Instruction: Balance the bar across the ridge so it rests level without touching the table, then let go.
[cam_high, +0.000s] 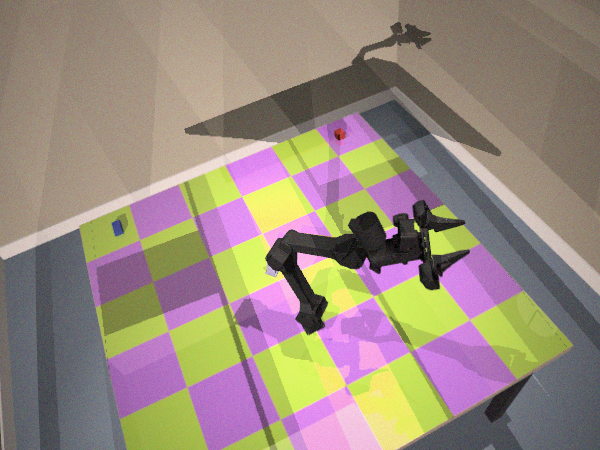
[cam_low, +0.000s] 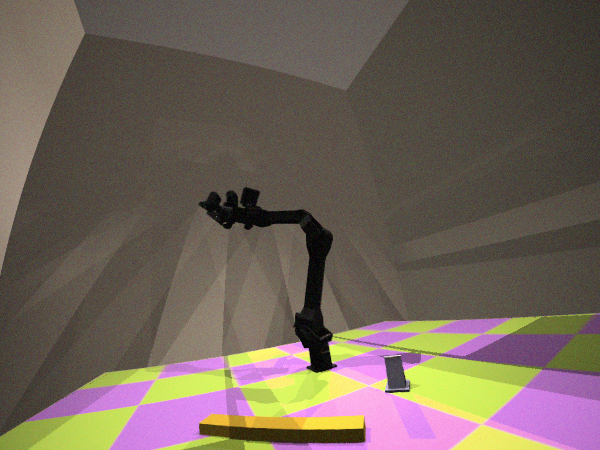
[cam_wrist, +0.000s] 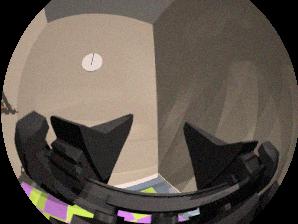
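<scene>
Right now my gripper tip is 520 mm short of the orange bar, 80 mm to the right of it and 570 mm above it. Round my gripper tip: small blue block: 1010 mm ahead, 780 mm to the left, 570 mm below; small red cube: 1010 mm ahead, 220 mm to the right, 560 mm below.
</scene>
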